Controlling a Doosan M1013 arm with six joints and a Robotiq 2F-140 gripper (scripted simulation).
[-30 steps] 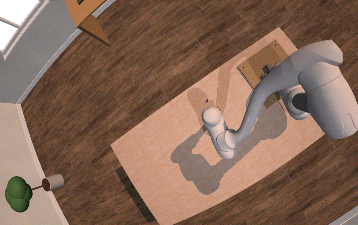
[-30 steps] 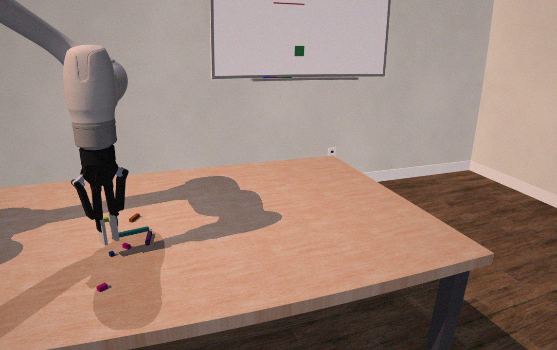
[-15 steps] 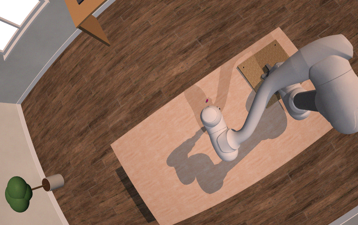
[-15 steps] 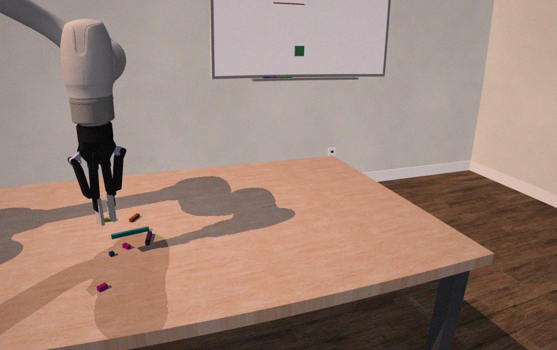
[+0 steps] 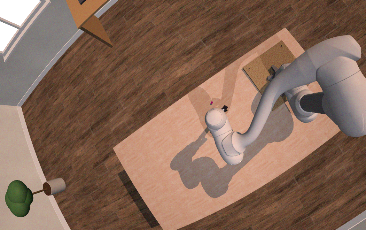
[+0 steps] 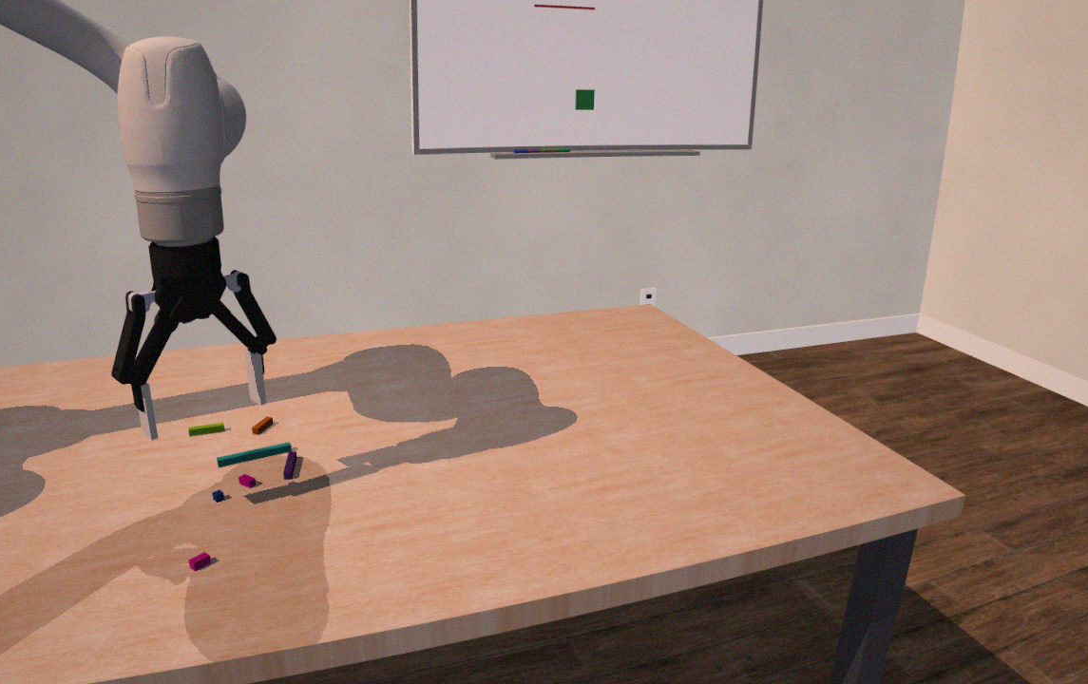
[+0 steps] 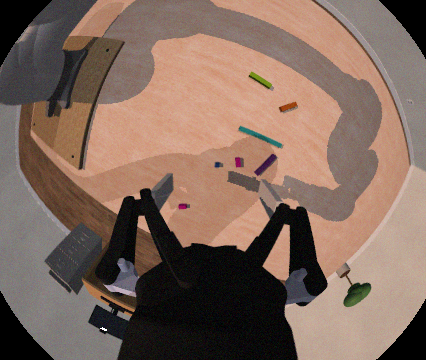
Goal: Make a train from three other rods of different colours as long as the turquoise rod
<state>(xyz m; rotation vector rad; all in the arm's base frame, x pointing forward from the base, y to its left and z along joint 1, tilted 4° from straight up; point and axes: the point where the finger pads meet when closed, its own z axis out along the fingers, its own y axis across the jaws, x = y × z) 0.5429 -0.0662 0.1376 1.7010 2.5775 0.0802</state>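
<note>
My hand is 190 mm to the right of the orange rod, 120 mm above it and 70 mm short of it. Also, from my hand: purple rod (120 mm below, 100 mm ahead, 50 mm to the left); then turquoise rod (120 mm below, 100 mm to the left, 50 mm ahead); then blue rod (120 mm below).
</note>
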